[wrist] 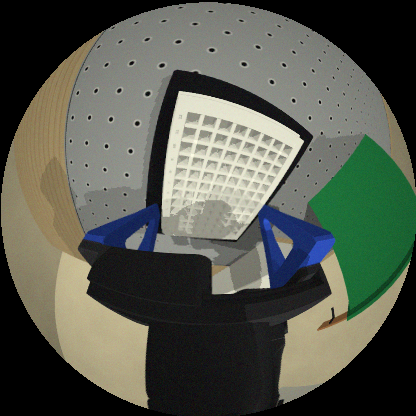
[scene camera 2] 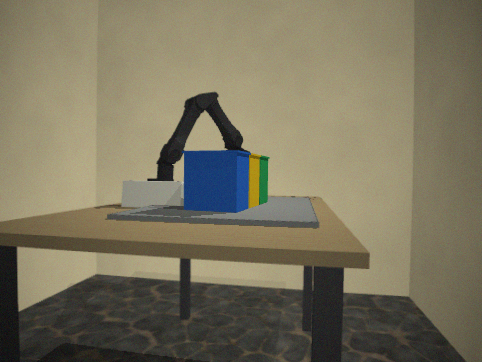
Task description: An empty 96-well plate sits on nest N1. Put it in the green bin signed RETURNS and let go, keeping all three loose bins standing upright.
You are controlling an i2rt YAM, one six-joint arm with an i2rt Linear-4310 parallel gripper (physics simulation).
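Places are measured from the arm's base along level axes (x down, y left, z ahead), in centimetres.
Pixels of known places: gripper, fingertip midpoint: (wrist: 208, 209); arm's base, origin of the base link: (scene camera 2: 164, 183).
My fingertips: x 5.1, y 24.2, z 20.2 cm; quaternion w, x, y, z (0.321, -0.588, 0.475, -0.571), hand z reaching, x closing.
Observation:
Ahead of a thing's pixels: the offset from my fingertips to its top centre. "spot": to the spot under its first point. Level surfaces: height alone.
The white 96-well plate {dy +0.2, dx -1.2, dz +2.7 cm} (wrist: 227, 160) sits in the black nest {spot: dy +5.3, dx +0.7, dz +2.7 cm} (wrist: 156, 165) in the wrist view. My gripper (wrist: 208, 209) is open, its blue fingers wide apart at the near end of the plate, one toward each long side; whether they touch it I cannot tell. In the scene view the gripper is hidden behind the bins. The green bin {dy -21.6, dx -16.1, dz +10.5 cm} (scene camera 2: 264, 181) (wrist: 372, 220) stands upright, to the right of the nest in the wrist view; its sign does not show.
The blue bin {dy -47.6, dx -16.1, dz +4.9 cm} (scene camera 2: 215, 181) and the yellow bin {dy -34.6, dx -16.1, dz +7.7 cm} (scene camera 2: 254, 181) stand upright in a row with the green one on the grey perforated board {dx +1.8 cm} (scene camera 2: 295, 212) (wrist: 107, 107). The white arm base block (scene camera 2: 150, 194) stands at the left of the scene view, on the wooden table {dx +3.1 cm} (scene camera 2: 280, 245).

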